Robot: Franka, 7 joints.
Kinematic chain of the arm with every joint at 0, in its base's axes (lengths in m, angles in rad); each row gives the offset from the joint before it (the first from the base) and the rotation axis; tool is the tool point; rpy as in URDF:
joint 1: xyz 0 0 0.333 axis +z
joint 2: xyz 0 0 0 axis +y
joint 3: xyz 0 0 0.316 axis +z
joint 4: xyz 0.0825 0 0 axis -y
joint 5: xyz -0.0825 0 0.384 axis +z
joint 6: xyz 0 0 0 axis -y
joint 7: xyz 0.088 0 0 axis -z
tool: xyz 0 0 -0.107 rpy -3.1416 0 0
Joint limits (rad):
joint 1: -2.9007..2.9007
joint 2: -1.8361..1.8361
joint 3: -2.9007..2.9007
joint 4: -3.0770..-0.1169
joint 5: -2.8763..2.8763
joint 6: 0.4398..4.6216
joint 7: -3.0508..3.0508
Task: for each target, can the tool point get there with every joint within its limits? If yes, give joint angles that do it. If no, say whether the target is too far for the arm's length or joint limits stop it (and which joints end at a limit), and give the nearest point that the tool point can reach.
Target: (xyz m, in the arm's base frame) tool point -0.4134 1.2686 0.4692
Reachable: no: too far | nearest point -0.2644 0.8115 0.4201 | short by 0.483 m
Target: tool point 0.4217 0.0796 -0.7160
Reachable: no: too far | nearest point 0.3631 0.0685 -0.3537 | short by 0.367 m
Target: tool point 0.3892 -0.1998 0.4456
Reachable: yes | joints -2.0473 0.0357 1.4153 -2.0146 0.5580 1.0165 -0.1371
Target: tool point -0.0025 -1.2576 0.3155
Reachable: no: too far | nearest point -0.0017 -0.8578 0.3211 | short by 0.400 m
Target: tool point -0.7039 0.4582 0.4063
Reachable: yes | joints -0.7973 -1.4716 -1.9816 -0.3978 -1.1212 3.0086 -0.6648
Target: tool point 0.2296 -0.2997 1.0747
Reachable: yes | joints -2.3187 -0.0250 1.5084 -0.7644 -1.5466 2.0156 -2.0494
